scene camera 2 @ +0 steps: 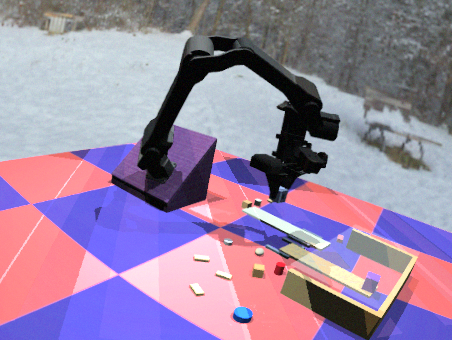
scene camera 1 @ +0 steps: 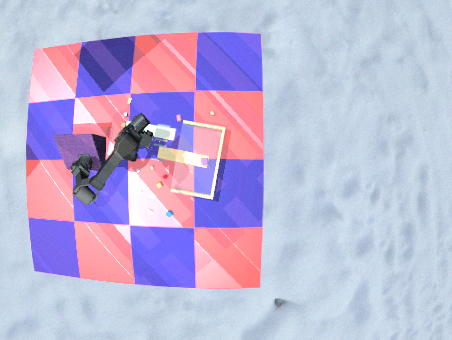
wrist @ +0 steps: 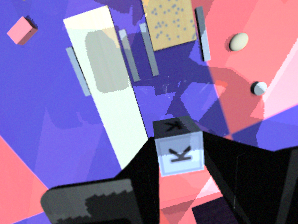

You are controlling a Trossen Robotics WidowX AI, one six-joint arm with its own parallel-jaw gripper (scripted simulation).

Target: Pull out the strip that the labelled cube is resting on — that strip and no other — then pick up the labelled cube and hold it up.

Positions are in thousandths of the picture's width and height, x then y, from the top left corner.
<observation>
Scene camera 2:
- my gripper: 614,581
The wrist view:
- my gripper: 582,618
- labelled cube: 602,632, held by my gripper
</observation>
